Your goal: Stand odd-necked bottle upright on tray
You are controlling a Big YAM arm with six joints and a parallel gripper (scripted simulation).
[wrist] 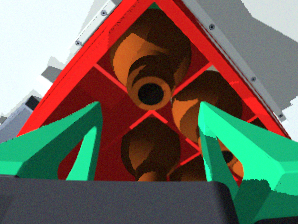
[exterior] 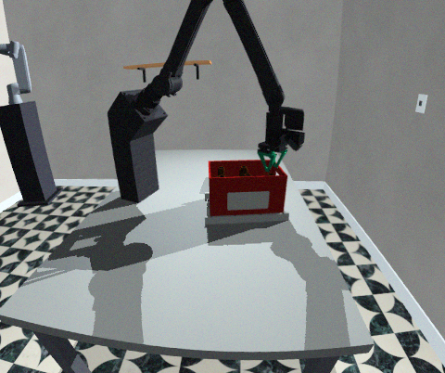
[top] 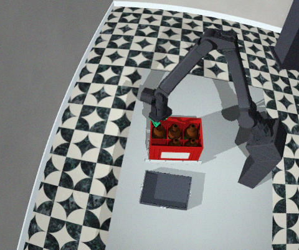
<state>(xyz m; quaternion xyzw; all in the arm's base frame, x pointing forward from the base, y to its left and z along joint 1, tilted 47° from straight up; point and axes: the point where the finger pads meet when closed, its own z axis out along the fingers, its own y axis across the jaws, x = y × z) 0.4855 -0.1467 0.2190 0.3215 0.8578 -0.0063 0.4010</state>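
The glass bottle lies 90 mm behind my hand, 10 mm to the left of it and 100 mm below it. Also, from my hand: crate (90 mm behind, 50 mm to the left, 110 mm below); dark grey tray (20 mm behind, 320 mm to the left, 180 mm below).
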